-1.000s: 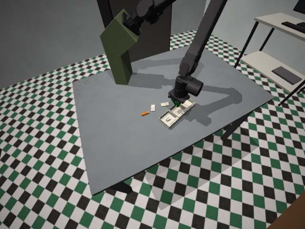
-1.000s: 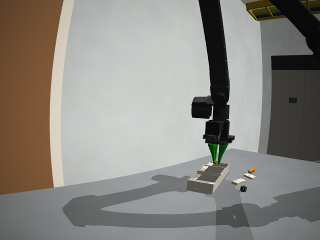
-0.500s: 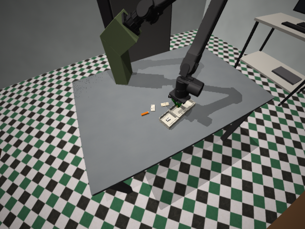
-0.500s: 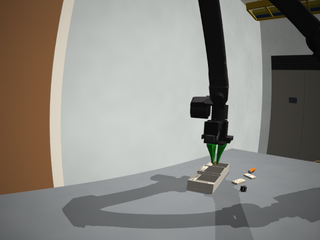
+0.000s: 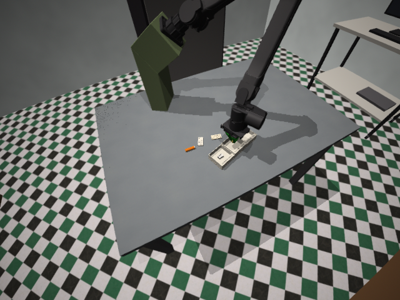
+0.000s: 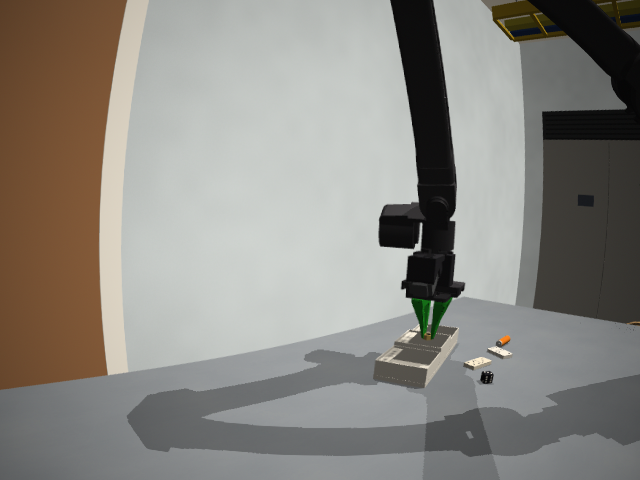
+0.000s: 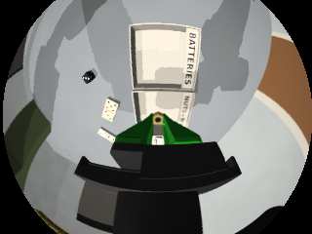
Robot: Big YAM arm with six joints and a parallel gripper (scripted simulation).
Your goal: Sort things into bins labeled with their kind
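The three joined white bins is 3 cm below my hand and 1 cm ahead of it. The rest, counted from my hand: orange battery 20 cm to the right, 4 cm below, 2 cm behind; black die 13 cm behind, 4 cm below, 2 cm to the right; brass nut 1 cm below.
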